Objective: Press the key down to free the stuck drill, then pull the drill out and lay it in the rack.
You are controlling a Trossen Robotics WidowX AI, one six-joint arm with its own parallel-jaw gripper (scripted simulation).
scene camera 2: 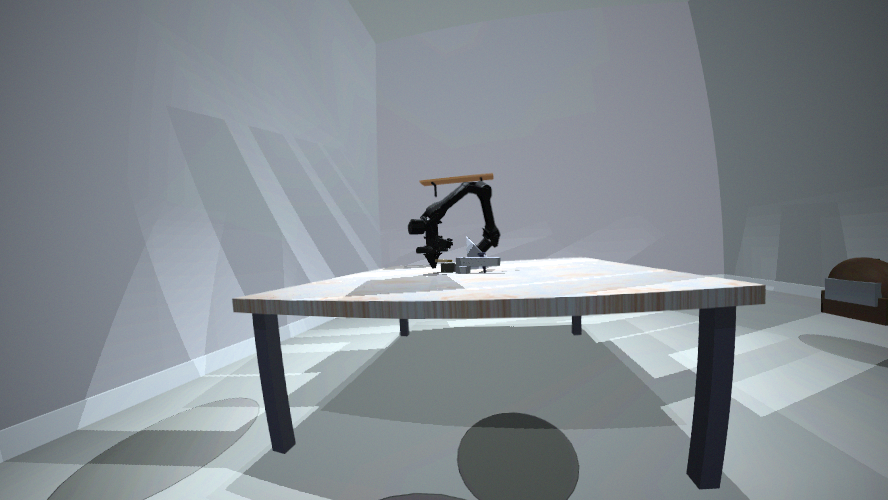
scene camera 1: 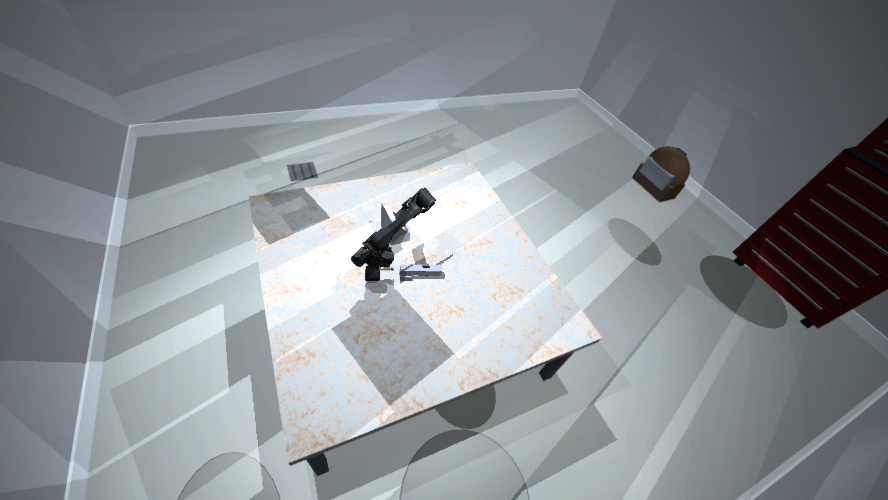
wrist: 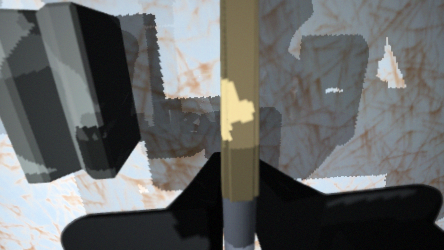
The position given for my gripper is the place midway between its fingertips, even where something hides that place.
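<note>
There is a rack [wrist: 74, 106] that I can see here. I can also see my gripper [wrist: 229, 158], and it carries a drill.
</note>
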